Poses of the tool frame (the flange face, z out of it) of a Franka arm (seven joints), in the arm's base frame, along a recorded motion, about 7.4 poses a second.
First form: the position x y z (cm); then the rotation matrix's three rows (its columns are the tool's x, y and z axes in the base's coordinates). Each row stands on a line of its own.
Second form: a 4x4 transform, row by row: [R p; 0 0 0 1], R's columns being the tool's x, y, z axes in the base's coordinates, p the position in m. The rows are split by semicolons. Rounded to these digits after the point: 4 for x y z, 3 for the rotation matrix.
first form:
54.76 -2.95 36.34
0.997 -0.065 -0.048
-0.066 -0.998 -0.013
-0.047 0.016 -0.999
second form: 0.997 -0.065 -0.048 0.5476; -0.066 -0.998 -0.013 -0.0295; -0.047 0.016 -0.999 0.3634; 0 0 0 1
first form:
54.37 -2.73 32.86
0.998 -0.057 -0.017
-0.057 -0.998 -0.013
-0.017 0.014 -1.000
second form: 0.998 -0.057 -0.017 0.5437; -0.057 -0.998 -0.013 -0.0273; -0.017 0.014 -1.000 0.3286; 0 0 0 1
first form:
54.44 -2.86 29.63
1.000 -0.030 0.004
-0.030 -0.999 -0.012
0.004 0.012 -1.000
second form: 1.000 -0.030 0.004 0.5444; -0.030 -0.999 -0.012 -0.0286; 0.004 0.012 -1.000 0.2963; 0 0 0 1
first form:
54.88 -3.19 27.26
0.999 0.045 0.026
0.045 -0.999 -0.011
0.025 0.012 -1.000
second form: 0.999 0.045 0.026 0.5488; 0.045 -0.999 -0.011 -0.0319; 0.025 0.012 -1.000 0.2726; 0 0 0 1
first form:
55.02 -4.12 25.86
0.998 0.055 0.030
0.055 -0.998 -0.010
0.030 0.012 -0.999
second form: 0.998 0.055 0.030 0.5502; 0.055 -0.998 -0.010 -0.0412; 0.030 0.012 -0.999 0.2586; 0 0 0 1
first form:
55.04 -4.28 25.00
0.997 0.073 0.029
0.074 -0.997 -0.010
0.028 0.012 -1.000
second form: 0.997 0.073 0.029 0.5504; 0.074 -0.997 -0.010 -0.0428; 0.028 0.012 -1.000 0.2500; 0 0 0 1
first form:
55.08 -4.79 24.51
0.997 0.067 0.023
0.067 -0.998 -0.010
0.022 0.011 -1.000
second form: 0.997 0.067 0.023 0.5508; 0.067 -0.998 -0.010 -0.0479; 0.022 0.011 -1.000 0.2451; 0 0 0 1
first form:
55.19 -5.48 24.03
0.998 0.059 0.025
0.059 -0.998 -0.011
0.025 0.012 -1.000
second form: 0.998 0.059 0.025 0.5519; 0.059 -0.998 -0.011 -0.0548; 0.025 0.012 -1.000 0.2403; 0 0 0 1
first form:
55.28 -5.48 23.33
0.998 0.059 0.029
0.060 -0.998 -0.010
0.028 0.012 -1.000
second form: 0.998 0.059 0.029 0.5528; 0.060 -0.998 -0.010 -0.0548; 0.028 0.012 -1.000 0.2333; 0 0 0 1
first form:
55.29 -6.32 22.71
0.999 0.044 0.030
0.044 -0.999 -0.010
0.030 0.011 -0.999
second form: 0.999 0.044 0.030 0.5529; 0.044 -0.999 -0.010 -0.0632; 0.030 0.011 -0.999 0.2271; 0 0 0 1
